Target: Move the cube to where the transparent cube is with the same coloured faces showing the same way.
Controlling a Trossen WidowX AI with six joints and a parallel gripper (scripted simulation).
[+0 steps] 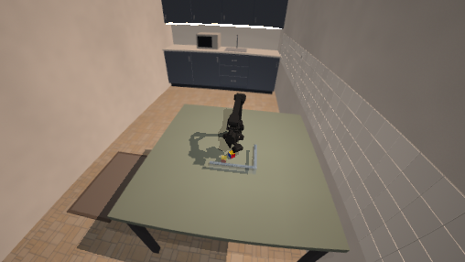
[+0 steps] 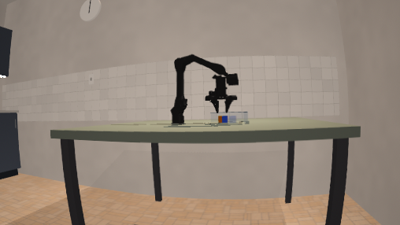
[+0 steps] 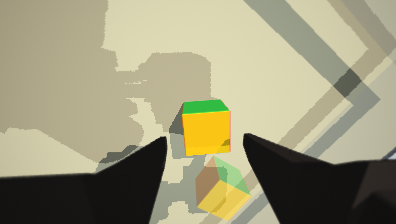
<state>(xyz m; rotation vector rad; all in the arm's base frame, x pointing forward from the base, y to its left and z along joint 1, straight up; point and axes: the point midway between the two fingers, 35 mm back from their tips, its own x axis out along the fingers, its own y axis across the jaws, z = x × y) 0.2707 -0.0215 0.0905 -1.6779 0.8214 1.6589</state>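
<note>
The transparent cube is 70 mm below my hand, 60 mm ahead of it and 50 mm to the right of it. Round my hand: fence (140 mm ahead, 50 mm below, 20 mm to the left).
</note>
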